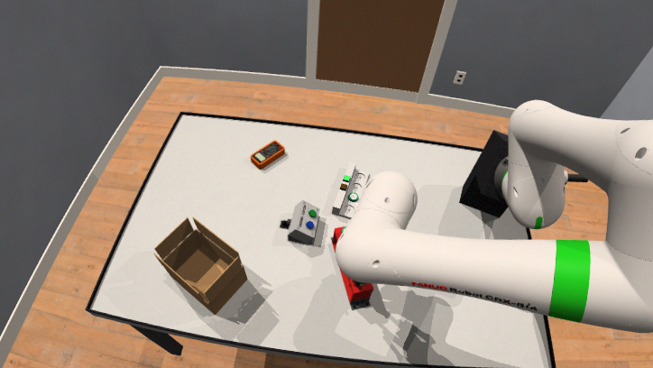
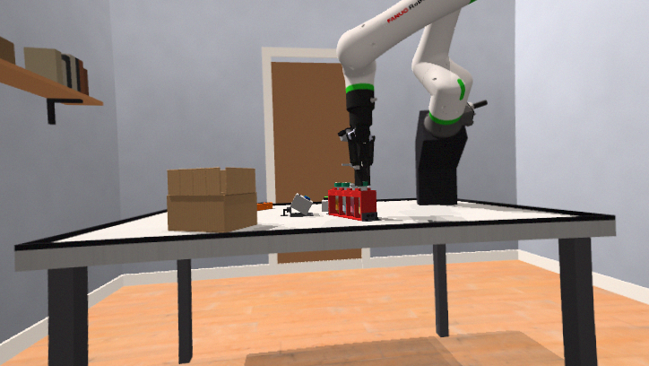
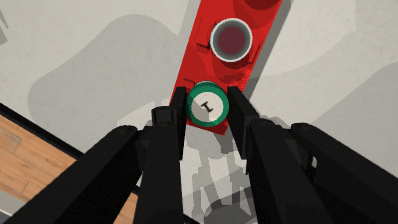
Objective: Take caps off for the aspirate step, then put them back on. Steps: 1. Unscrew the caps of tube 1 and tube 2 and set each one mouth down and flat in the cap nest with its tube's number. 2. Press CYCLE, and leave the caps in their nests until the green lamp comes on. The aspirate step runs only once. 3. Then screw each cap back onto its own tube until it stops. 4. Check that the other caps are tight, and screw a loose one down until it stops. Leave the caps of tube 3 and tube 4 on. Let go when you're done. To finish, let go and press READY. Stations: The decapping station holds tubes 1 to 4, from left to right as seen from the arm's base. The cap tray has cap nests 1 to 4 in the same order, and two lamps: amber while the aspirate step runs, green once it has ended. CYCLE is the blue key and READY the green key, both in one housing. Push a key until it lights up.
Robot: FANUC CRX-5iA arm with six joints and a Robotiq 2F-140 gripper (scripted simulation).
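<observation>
The cap 1 is 3 cm below my hand. From my hand the other things lie so: blue key: 19 cm ahead, 16 cm to the right, 8 cm below; cap 3: 5 cm ahead, 9 cm to the right, 3 cm below; cap 4: 7 cm ahead, 14 cm to the right, 3 cm below.
</observation>
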